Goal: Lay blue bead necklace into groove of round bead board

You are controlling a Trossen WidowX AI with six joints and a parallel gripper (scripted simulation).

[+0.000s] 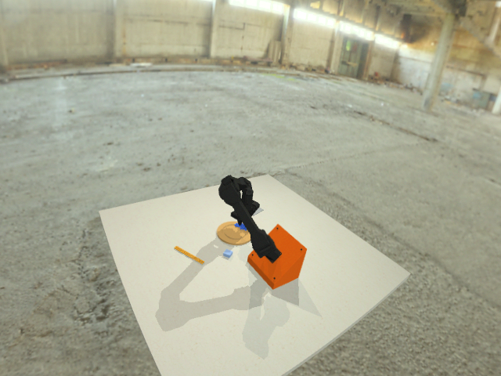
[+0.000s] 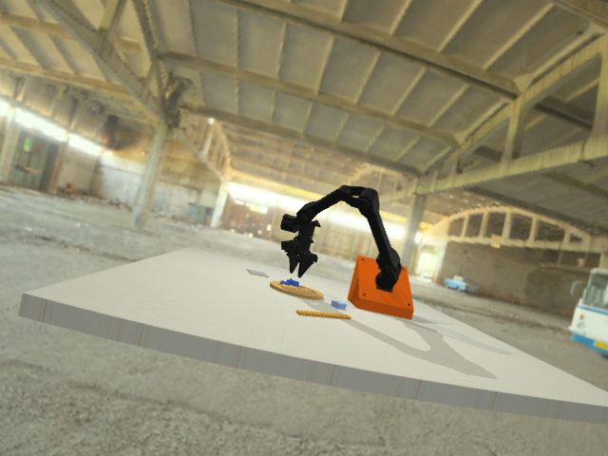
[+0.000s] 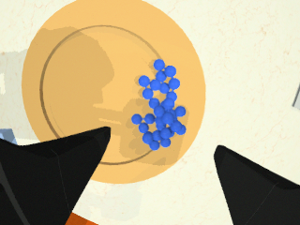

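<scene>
Right now my gripper tip is 60 mm to the right of the round tan bead board, 40 mm above it and 10 mm past it. The rest, counted from my gripper tip: flat grey tile (170 mm to the right, 150 mm ahead, 50 mm below); then small light-blue block (180 mm to the left, 150 mm behind, 40 mm below).
</scene>
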